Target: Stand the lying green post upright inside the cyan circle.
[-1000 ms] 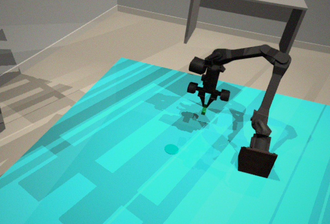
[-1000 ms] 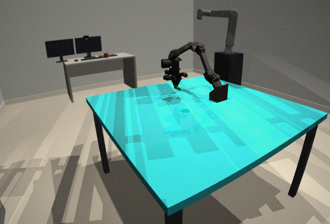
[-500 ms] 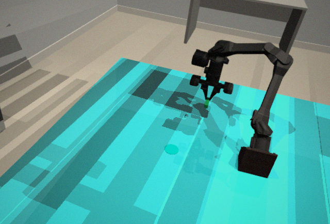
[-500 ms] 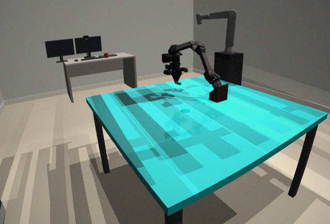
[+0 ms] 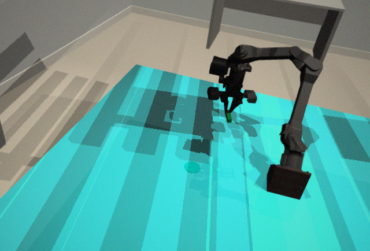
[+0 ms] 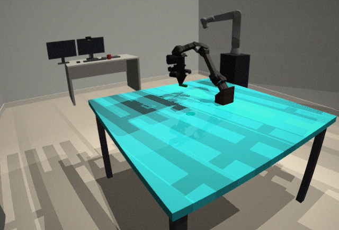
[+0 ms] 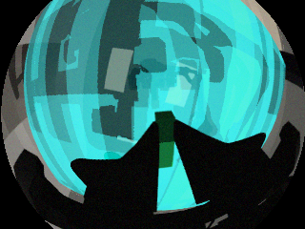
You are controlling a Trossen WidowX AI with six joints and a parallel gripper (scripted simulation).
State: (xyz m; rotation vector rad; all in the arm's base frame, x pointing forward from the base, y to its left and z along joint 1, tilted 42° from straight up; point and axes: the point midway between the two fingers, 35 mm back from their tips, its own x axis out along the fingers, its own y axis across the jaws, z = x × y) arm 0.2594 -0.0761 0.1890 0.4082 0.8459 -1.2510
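The green post lies 2 cm to the left of my gripper tip and 1 cm behind it. From my gripper tip the other things lie so: cyan circle 22 cm to the left, 13 cm below, 7 cm ahead.
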